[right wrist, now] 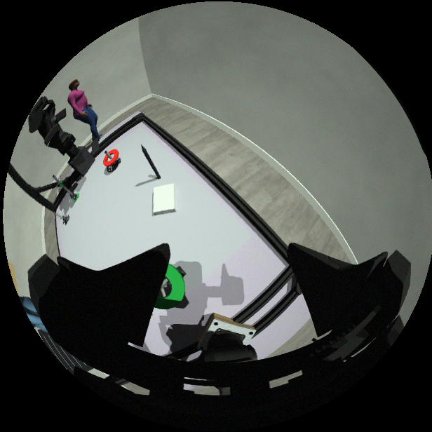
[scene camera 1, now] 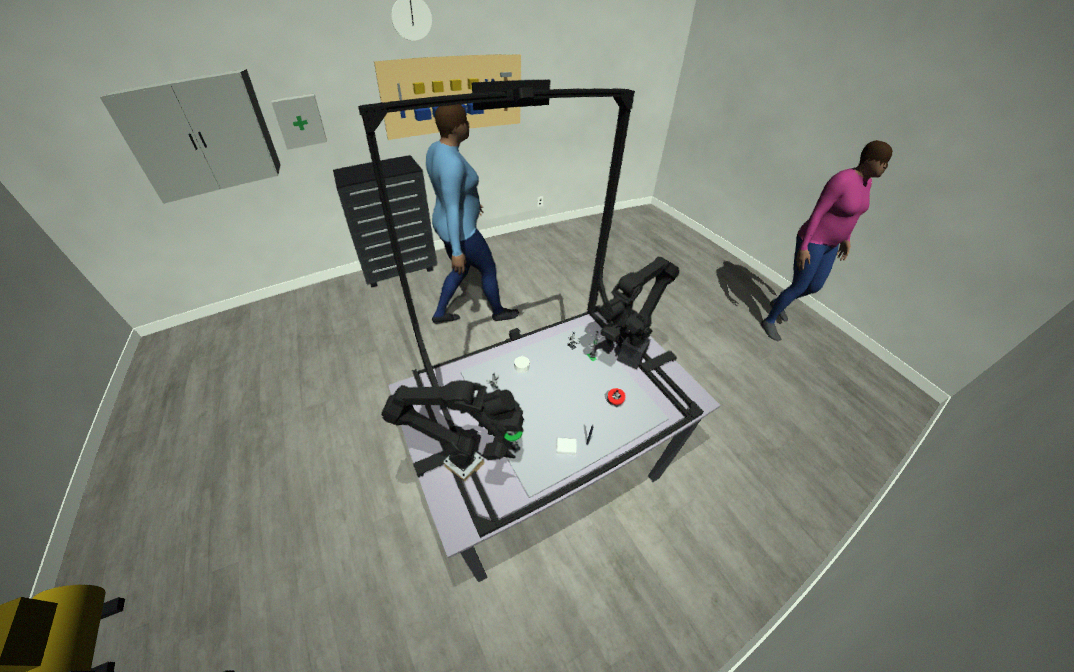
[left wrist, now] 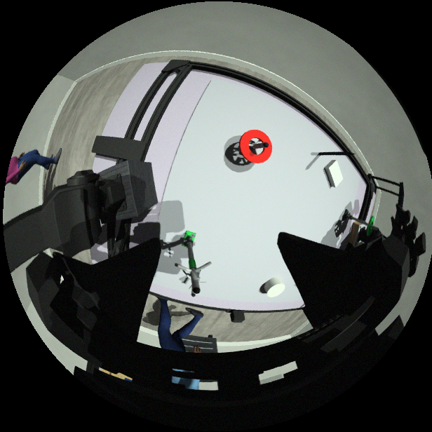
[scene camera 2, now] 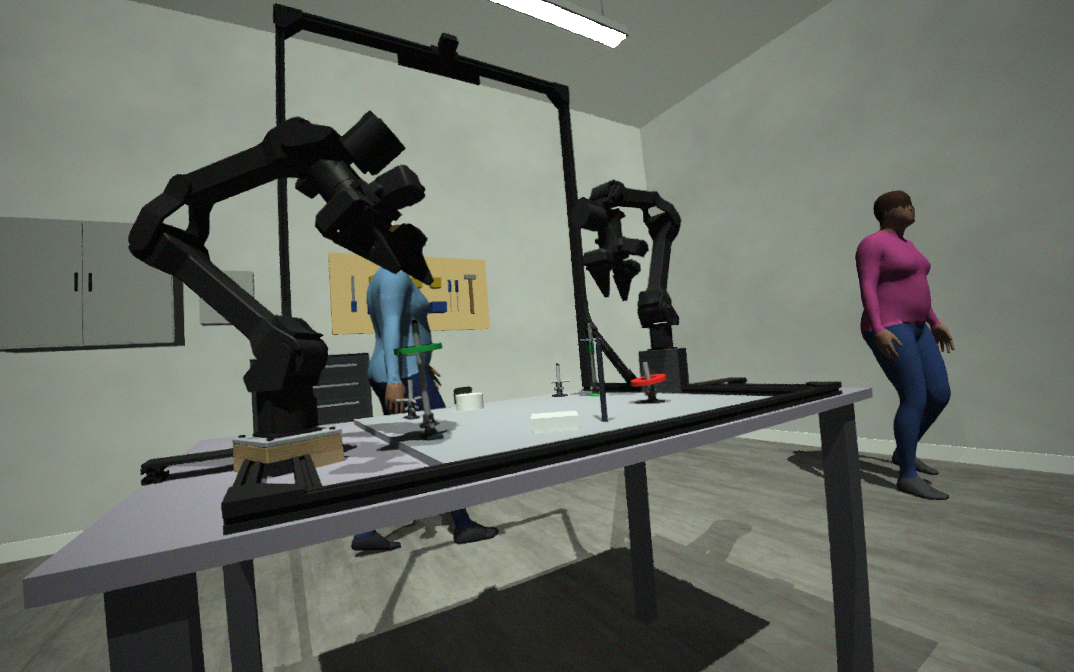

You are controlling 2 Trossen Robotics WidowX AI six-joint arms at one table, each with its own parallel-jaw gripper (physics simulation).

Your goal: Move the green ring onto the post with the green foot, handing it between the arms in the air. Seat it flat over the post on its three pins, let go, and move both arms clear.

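Places are measured from the left arm's base along level axes (x ahead, y left, z up), in centimetres.
Where they show: left gripper, fingertip midpoint: [scene camera 2: 616, 299]; right gripper, fingertip midpoint: [scene camera 1: 518, 444] [scene camera 2: 415, 277]; left arm's base, origin of the base link: [scene camera 1: 636, 341] [scene camera 2: 662, 349]; right arm's base, origin of the base link: [scene camera 1: 463, 459] [scene camera 2: 287, 433].
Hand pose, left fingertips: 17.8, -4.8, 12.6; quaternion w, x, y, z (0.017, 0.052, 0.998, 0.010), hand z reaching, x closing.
Things, the pixels of their top centre, and the offset from my left fingertips, as dx, dy, dz. "pt": a spot on its surface instead.
- green ring, middle of its top: [scene camera 2: 417, 343] [scene camera 1: 512, 429] +50.5, -12.6, -8.7
- tall grey post, surface spot: [scene camera 2: 424, 388] pt +50.2, -12.2, -15.5
- green-footed post, surface spot: [scene camera 2: 591, 360] pt -4.9, -9.8, -14.0
- red ring, middle of its top: [scene camera 2: 647, 375] [scene camera 1: 617, 395] +10.2, +9.1, -17.6
- white block, middle of its top: [scene camera 2: 554, 414] [scene camera 1: 566, 445] +38.7, +3.0, -21.1
- white cylinder, middle of its top: [scene camera 2: 469, 394] [scene camera 1: 522, 361] +16.3, -32.7, -19.6
- thin dark rod, middle of its top: [scene camera 2: 597, 332] [scene camera 1: 593, 424] +32.9, +8.8, -9.1
The green ring [scene camera 1: 513, 435] [scene camera 2: 418, 348] [left wrist: 371, 226] [right wrist: 178, 286] sits high on a tall grey post [scene camera 2: 424, 388] with a dark foot, near the right arm. My right gripper [scene camera 2: 413, 276] [right wrist: 231, 250] is open and empty, above the ring; in the right wrist view its left-hand finger hides part of the ring. The green-footed post [scene camera 1: 592, 356] [scene camera 2: 591, 360] [left wrist: 192, 262] stands upright beside the left arm's base, bare of any ring, with pins spreading near its top. My left gripper [scene camera 2: 612, 294] [left wrist: 219, 242] is open and empty, high above the table near this post.
A red ring [scene camera 1: 609, 400] [scene camera 2: 648, 381] [left wrist: 245, 146] [right wrist: 106, 161] sits on a short post. A white block [scene camera 1: 566, 445] [scene camera 2: 554, 421], a white cylinder [scene camera 1: 521, 362] [scene camera 2: 468, 400], a thin dark rod [scene camera 1: 588, 434] [scene camera 2: 602, 388] and small posts [scene camera 1: 572, 340] [scene camera 2: 410, 405] stand around. A black frame [scene camera 1: 613, 198] spans the table.
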